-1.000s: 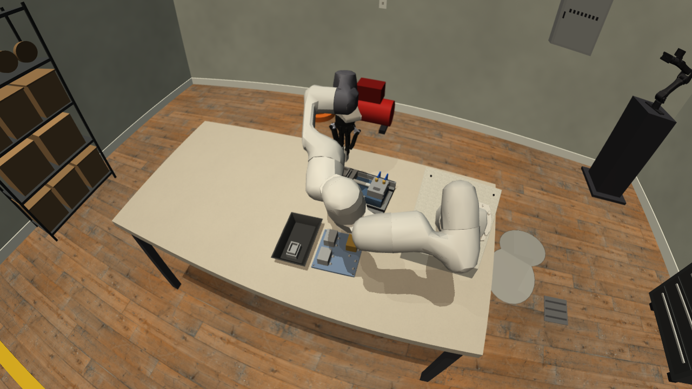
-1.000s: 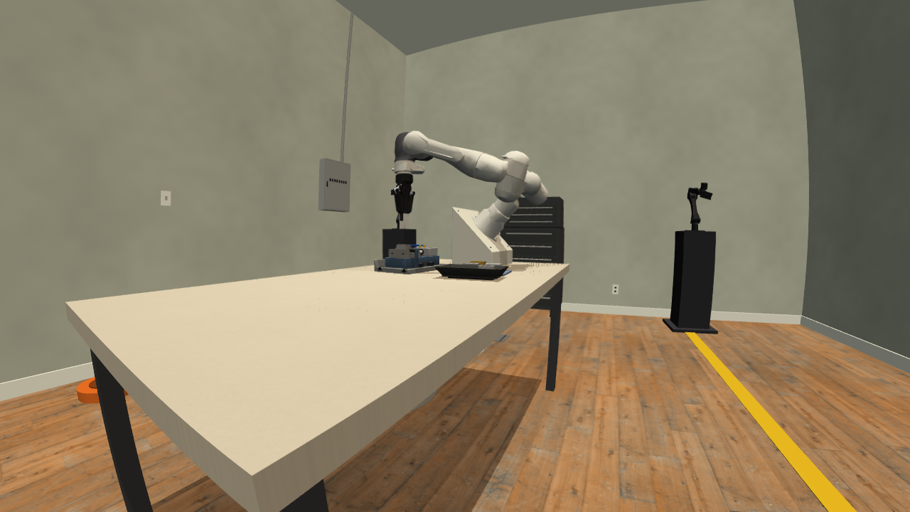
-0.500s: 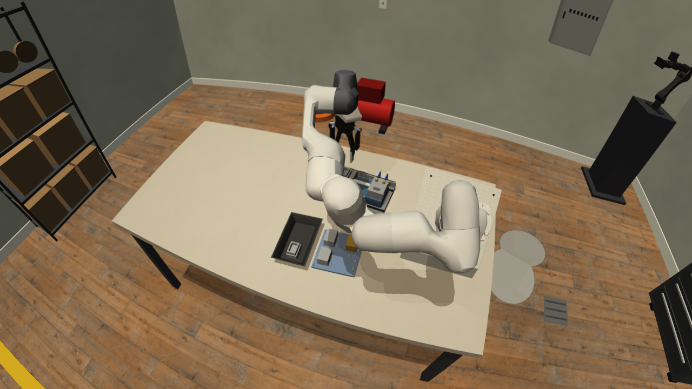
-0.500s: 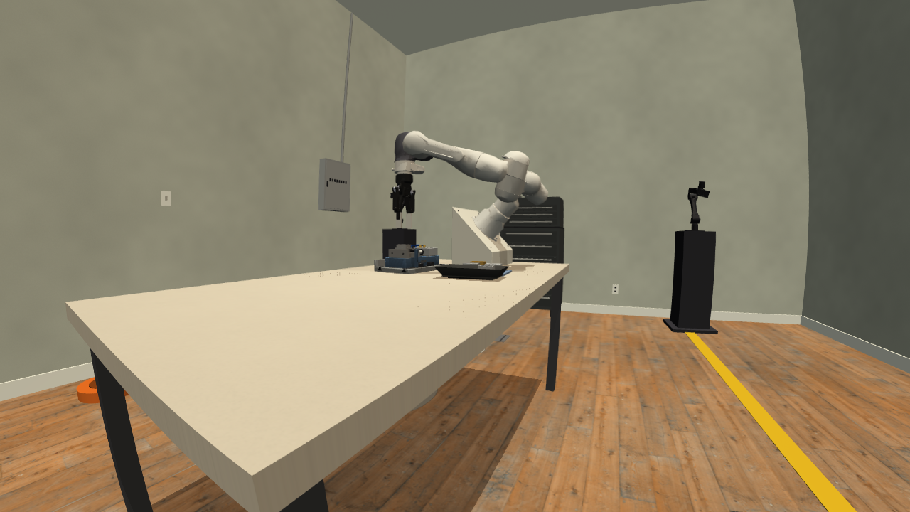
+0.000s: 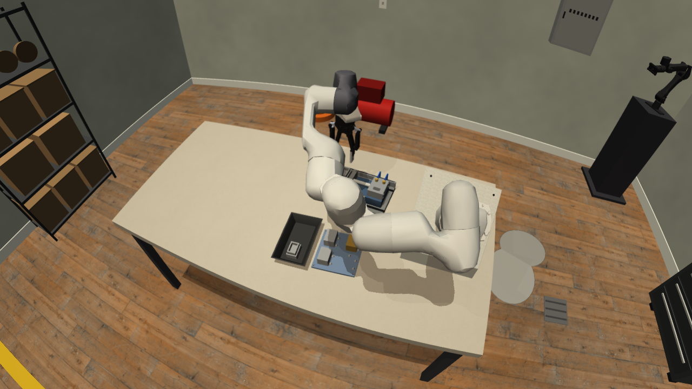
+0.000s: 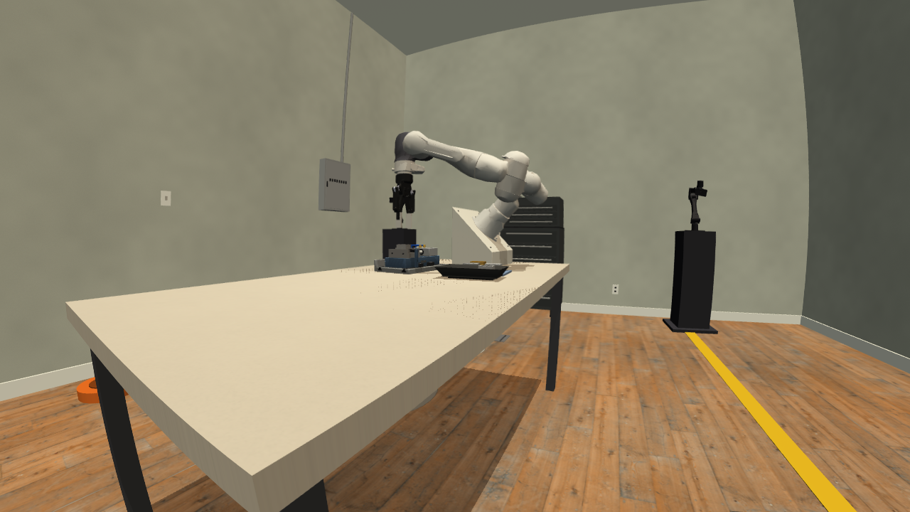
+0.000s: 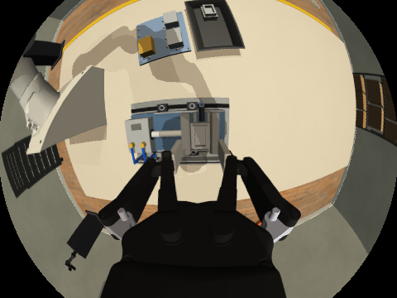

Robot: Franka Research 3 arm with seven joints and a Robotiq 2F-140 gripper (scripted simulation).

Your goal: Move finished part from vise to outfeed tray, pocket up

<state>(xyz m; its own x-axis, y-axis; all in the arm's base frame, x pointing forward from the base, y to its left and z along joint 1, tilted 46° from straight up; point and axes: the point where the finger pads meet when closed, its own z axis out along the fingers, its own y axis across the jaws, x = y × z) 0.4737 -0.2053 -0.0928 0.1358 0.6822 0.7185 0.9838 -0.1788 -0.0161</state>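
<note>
The blue vise is 6 cm behind my hand, 1 cm to the left of it and 18 cm below it. Round my hand: grey actuator box: 16 cm behind, 2 cm to the left, 14 cm below; blue fixture plate: 7 cm behind, 34 cm to the left, 21 cm below; orange block: 12 cm behind, 30 cm to the left, 19 cm below.
</note>
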